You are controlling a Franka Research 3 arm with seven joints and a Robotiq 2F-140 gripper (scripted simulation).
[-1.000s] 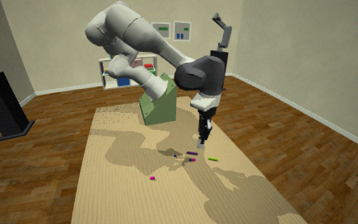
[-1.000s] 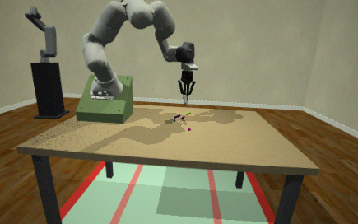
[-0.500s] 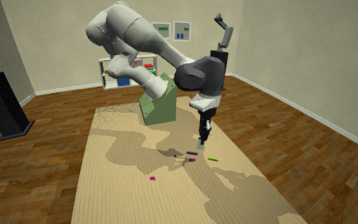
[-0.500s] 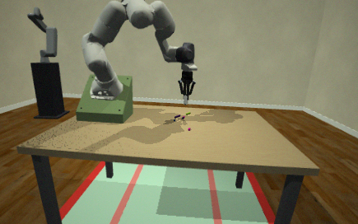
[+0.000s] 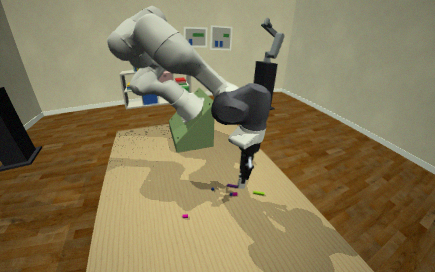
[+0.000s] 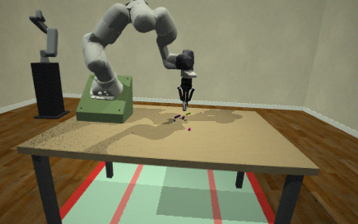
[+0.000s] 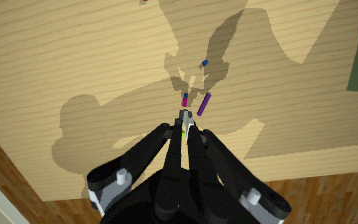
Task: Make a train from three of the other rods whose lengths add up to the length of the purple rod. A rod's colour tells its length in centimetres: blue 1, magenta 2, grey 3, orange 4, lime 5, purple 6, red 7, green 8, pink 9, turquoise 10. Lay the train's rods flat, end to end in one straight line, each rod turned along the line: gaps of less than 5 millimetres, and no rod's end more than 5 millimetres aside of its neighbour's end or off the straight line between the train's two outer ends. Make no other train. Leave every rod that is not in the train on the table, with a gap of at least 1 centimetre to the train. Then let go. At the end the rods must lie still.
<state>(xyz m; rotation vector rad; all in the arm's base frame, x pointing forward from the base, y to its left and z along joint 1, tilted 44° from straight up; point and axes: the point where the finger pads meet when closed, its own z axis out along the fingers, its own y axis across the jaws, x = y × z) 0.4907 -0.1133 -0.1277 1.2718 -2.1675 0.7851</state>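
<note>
Now: hand 5 cm past the purple rod and 8 cm above it. Also, from my hand: dark blue piece (8 cm behind, 9 cm to the right, 8 cm below); then grey rod (3 cm below); then lime rod (4 cm ahead, 8 cm to the left, 8 cm below).
</note>
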